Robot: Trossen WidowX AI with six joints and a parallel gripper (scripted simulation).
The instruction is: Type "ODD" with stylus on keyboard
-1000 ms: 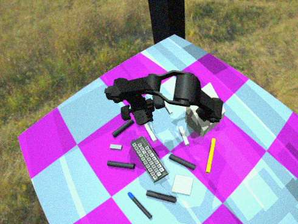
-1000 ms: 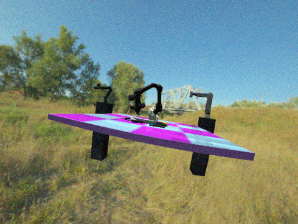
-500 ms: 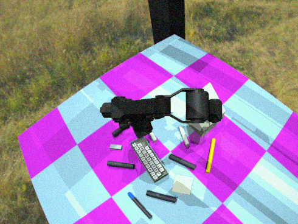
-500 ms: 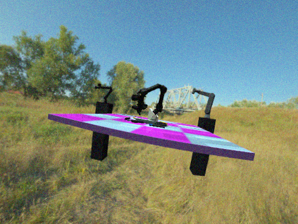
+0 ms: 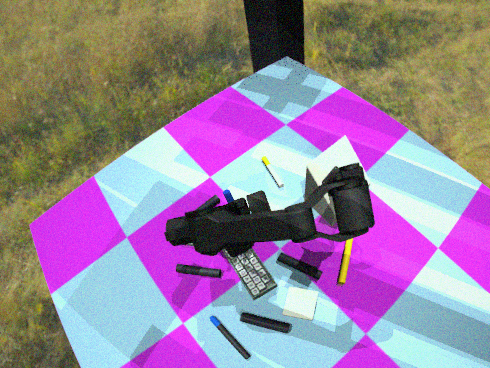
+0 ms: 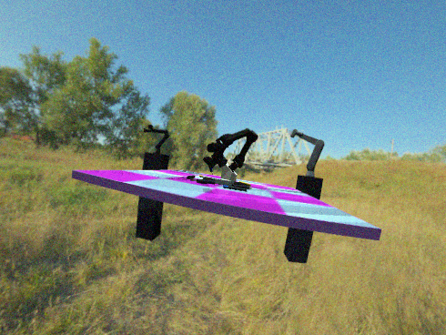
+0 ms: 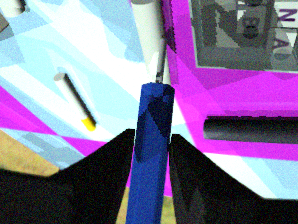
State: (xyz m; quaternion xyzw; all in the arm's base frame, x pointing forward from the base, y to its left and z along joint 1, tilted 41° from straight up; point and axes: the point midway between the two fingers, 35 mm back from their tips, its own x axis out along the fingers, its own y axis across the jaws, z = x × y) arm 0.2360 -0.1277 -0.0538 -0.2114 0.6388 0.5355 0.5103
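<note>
The stylus tip is 2 cm to the left of my gripper tip and 4 cm below it. Round my gripper tip: grey block: 13 cm ahead, 8 cm to the right, 9 cm below; then stylus: 1 cm to the left, 1 cm below; then yellow marker: 20 cm behind, 7 cm to the right, 9 cm below.
</note>
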